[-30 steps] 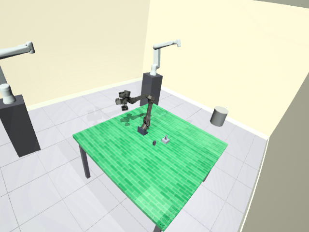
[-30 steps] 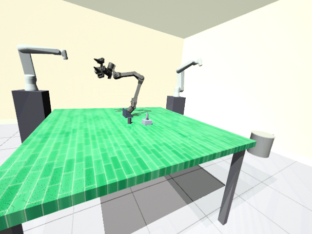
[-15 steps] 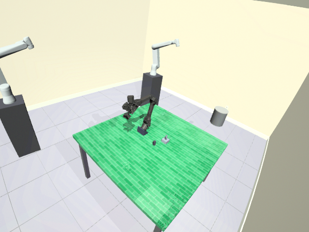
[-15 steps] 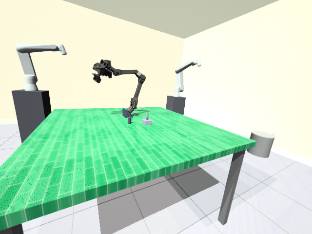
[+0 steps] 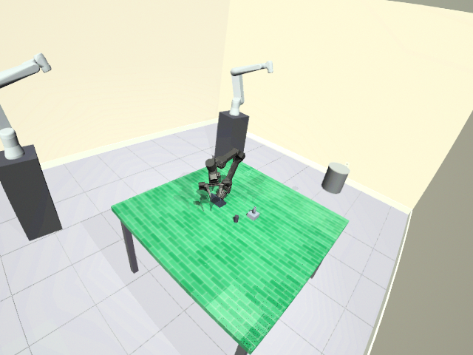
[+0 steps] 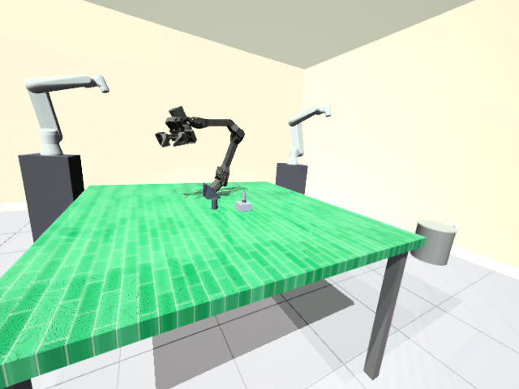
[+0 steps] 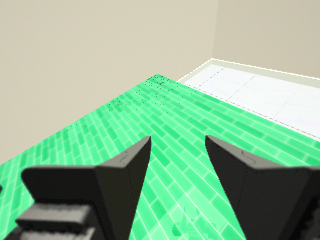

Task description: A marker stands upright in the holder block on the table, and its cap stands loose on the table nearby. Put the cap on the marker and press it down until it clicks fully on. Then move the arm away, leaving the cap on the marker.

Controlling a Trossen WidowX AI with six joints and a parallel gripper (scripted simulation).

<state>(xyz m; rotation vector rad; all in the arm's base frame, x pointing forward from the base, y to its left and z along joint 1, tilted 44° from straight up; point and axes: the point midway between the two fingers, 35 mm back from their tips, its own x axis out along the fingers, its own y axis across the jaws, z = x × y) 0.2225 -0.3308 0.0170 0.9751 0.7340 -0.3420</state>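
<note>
My gripper tip is 270 mm above the dark cylindrical cap, 210 mm to the right of it and 20 mm short of it. The rest, counted from my gripper tip: light grey holder block: 350 mm to the left, 270 mm below, 50 mm ahead.
</note>
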